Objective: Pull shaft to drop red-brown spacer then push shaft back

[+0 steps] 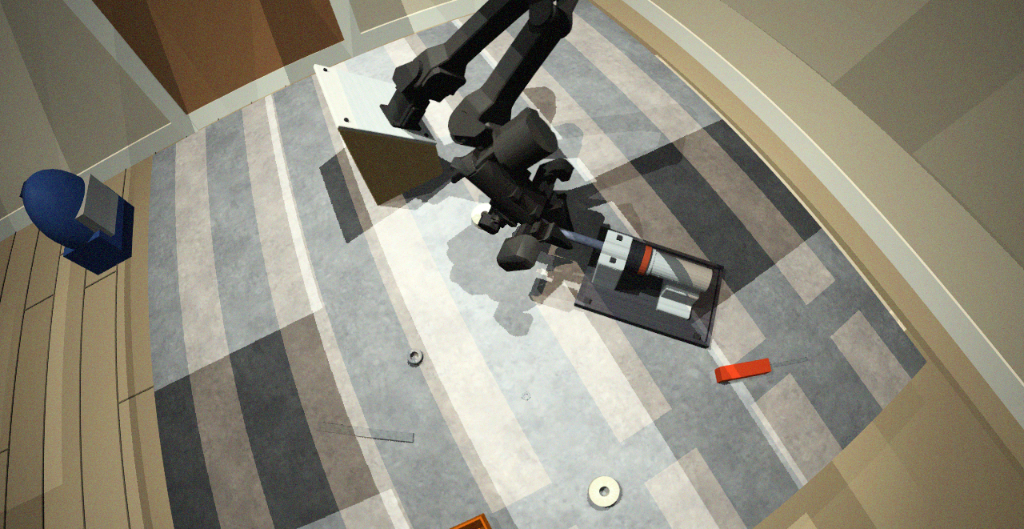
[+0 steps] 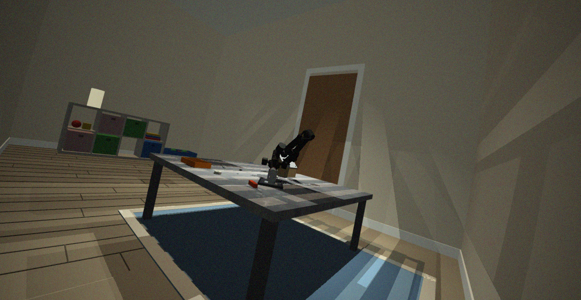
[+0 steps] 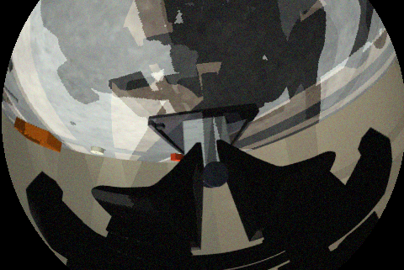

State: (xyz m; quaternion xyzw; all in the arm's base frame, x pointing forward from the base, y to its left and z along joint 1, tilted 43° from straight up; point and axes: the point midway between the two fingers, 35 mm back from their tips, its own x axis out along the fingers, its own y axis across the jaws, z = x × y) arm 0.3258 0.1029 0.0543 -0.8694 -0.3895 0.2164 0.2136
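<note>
My gripper tip is now 30 mm short of the blue-grey shaft, 20 mm to the right of it and 20 mm below it. Also, from my gripper tip: fixture (120 mm ahead, 90 mm to the left, 10 mm below); then white washer (150 mm behind, 80 mm to the right, 50 mm below); then red-brown spacer (90 mm ahead, 70 mm to the left, 20 mm above).
</note>
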